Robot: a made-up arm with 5 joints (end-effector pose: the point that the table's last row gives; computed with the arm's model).
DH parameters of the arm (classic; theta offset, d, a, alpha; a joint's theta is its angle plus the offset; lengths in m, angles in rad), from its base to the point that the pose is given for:
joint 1: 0 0.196 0 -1.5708
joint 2: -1.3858 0 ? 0
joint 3: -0.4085 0 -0.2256 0
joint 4: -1.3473 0 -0.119 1.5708
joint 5: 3.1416 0.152 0 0
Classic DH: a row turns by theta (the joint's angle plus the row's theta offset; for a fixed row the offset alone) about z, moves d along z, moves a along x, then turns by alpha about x.
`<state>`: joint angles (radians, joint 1 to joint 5).
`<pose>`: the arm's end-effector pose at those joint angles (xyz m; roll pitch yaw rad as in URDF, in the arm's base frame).
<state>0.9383 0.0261 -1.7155 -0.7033 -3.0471</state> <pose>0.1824 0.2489 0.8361 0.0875 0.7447 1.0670</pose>
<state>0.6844 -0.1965 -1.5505 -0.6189 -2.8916</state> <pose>0.1743 0.1422 0.8561 0.2380 0.7456 1.0279</pose>
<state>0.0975 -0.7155 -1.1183 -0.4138 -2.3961</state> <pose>0.0506 0.0050 0.8176 0.7012 0.6099 1.0722</pose>
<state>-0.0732 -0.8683 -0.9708 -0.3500 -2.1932</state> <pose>0.0135 -0.0010 0.7827 0.8517 0.4950 1.1034</pose>
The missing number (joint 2, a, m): 0.3805
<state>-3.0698 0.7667 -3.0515 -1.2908 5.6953</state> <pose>-0.2708 -0.0195 0.6865 -0.2516 0.3575 -0.5618</pose>
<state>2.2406 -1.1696 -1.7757 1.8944 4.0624</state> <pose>0.0820 -0.1035 0.6598 2.1942 0.5530 -2.1107</pose>
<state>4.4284 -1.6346 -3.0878 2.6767 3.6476</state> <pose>0.1447 0.4957 0.3651 0.7559 0.8913 -0.9739</pose>
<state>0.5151 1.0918 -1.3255 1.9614 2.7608</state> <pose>0.2568 0.1453 0.0100 1.1684 -1.1604 -0.6836</pose>
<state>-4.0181 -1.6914 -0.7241 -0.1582 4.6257</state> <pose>0.1853 -0.2226 0.6103 0.5662 0.0466 -2.5204</pose>
